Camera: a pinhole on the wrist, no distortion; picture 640 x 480 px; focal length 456.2 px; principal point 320.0 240.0 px. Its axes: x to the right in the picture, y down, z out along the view. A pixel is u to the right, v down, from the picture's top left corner.
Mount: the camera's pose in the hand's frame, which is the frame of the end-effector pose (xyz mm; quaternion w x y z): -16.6 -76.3 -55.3 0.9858 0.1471 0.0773 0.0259
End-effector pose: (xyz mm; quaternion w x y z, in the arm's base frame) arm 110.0 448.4 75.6 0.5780 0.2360 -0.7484 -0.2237
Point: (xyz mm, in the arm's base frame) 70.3 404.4 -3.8
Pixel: 214 371
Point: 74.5 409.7 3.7
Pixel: 219 412
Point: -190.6 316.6 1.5
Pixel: 383 314
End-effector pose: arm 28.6 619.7 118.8 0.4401 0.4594 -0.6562 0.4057
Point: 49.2 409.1 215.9
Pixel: 556 342
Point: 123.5 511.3 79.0
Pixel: 208 268
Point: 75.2 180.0 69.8
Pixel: 315 305
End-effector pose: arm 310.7 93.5 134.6 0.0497 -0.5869 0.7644 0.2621
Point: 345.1 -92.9 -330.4
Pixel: 611 194
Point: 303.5 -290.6 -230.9
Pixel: outside the picture
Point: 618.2 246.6 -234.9
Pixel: 166 45
